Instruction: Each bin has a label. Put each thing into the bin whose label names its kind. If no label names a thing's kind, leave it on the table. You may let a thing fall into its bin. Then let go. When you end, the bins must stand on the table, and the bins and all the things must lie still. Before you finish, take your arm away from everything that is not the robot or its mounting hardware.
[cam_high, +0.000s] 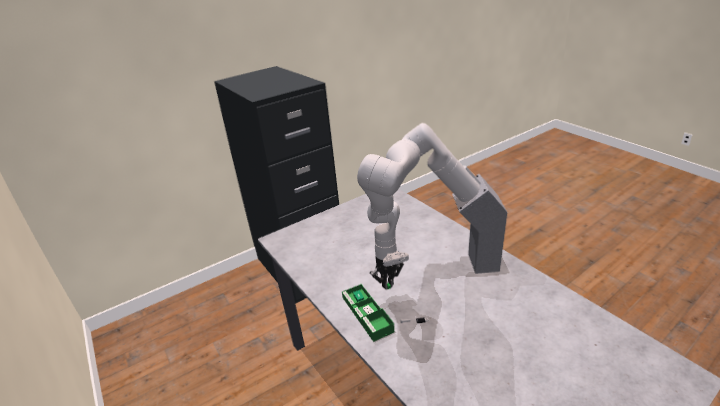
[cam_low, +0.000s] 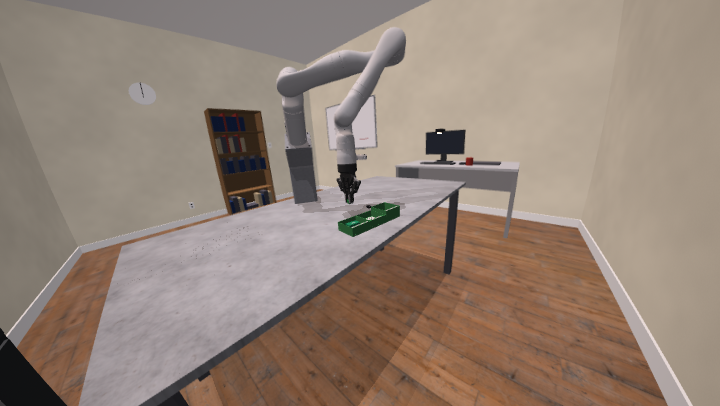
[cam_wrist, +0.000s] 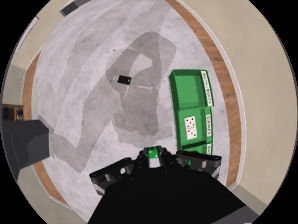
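Now: hand 100 mm short of the green bin row, 10 mm to the left of it and 60 mm above it. From my hand the other things lie so: white piece: 90 mm ahead, 10 mm to the right, 80 mm below; then grey pin: 40 mm ahead, 110 mm to the left, 80 mm below; then small green cube: 10 mm below.
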